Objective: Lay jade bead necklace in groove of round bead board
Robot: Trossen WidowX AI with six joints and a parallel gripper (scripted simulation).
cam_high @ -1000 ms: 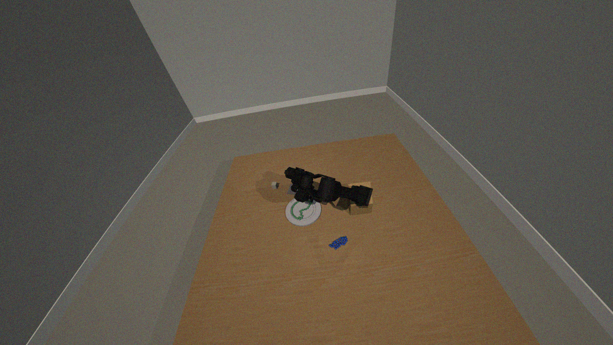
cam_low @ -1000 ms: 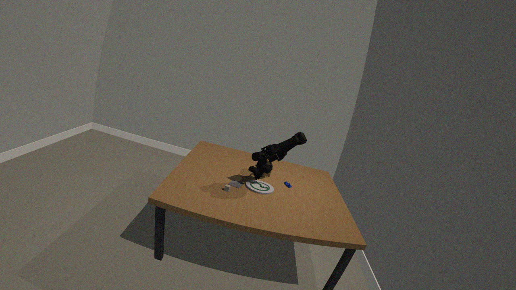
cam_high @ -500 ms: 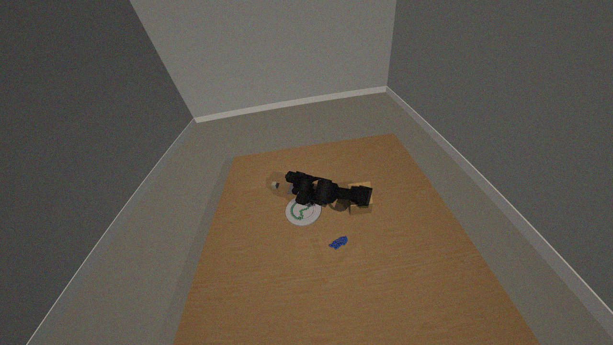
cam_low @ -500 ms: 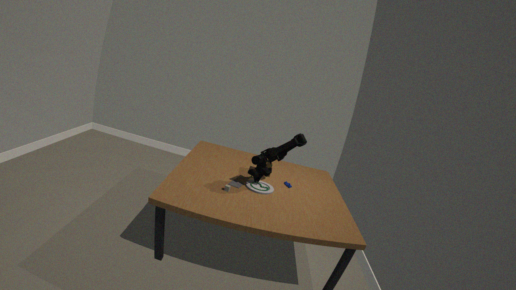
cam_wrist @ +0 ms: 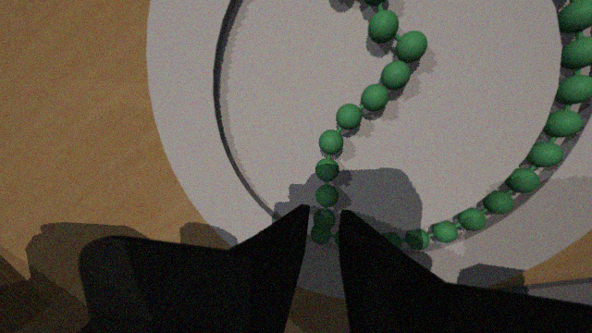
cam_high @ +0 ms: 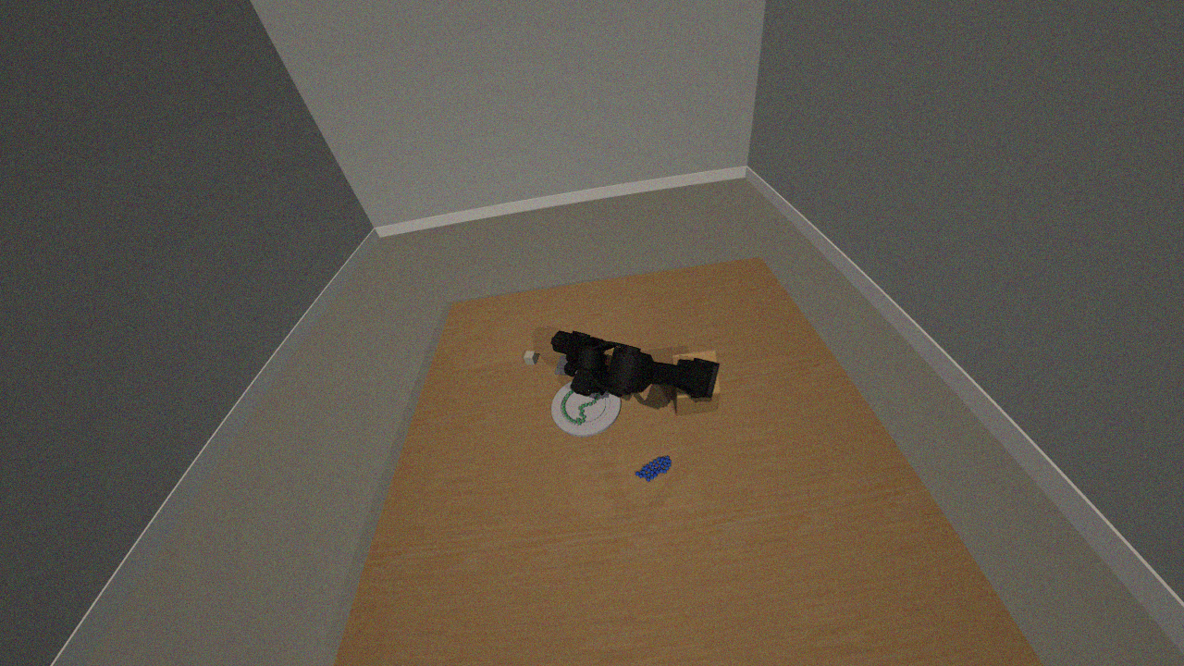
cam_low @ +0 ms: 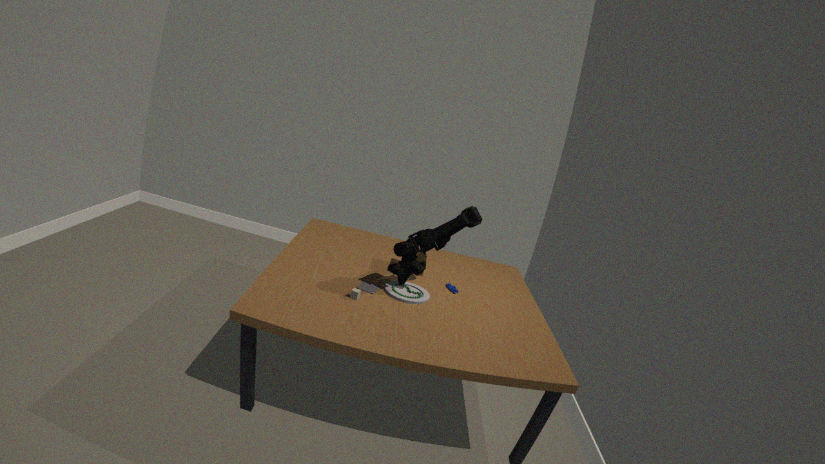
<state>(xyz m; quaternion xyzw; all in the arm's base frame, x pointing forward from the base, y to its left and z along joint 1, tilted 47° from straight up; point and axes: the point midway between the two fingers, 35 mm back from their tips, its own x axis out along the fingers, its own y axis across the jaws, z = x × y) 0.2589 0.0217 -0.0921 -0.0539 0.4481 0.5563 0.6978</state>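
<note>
My gripper tip is now 40 mm short of the round bead board, 30 mm to the right of it and 10 mm above it. From my gripper tip the other things lie so: pale block: 230 mm ahead, 170 mm to the right; flat grey plate: 130 mm to the right, 90 mm ahead, 10 mm below.
</note>
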